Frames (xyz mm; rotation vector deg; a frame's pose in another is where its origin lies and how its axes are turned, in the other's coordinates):
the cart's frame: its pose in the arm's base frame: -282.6 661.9 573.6 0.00 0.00 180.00
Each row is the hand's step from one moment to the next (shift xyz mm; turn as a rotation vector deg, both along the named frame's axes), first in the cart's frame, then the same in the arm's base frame.
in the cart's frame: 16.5 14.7 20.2 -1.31 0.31 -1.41
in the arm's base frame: -16.5 -14.7 20.2 1.31 -0.31 -1.41
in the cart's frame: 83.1 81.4 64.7 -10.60 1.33 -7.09
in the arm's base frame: -83.1 -81.4 64.7 10.60 -1.33 -7.09
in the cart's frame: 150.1 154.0 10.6 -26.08 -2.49 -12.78
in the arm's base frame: -150.1 -154.0 10.6 26.08 2.49 -12.78
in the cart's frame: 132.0 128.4 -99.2 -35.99 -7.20 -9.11
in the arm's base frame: -132.0 -128.4 -99.2 35.99 7.20 -9.11
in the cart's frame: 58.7 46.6 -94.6 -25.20 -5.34 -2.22
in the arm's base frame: -58.7 -46.6 -94.6 25.20 5.34 -2.22
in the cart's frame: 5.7 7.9 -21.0 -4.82 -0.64 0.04
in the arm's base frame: -5.7 -7.9 -21.0 4.82 0.64 0.04
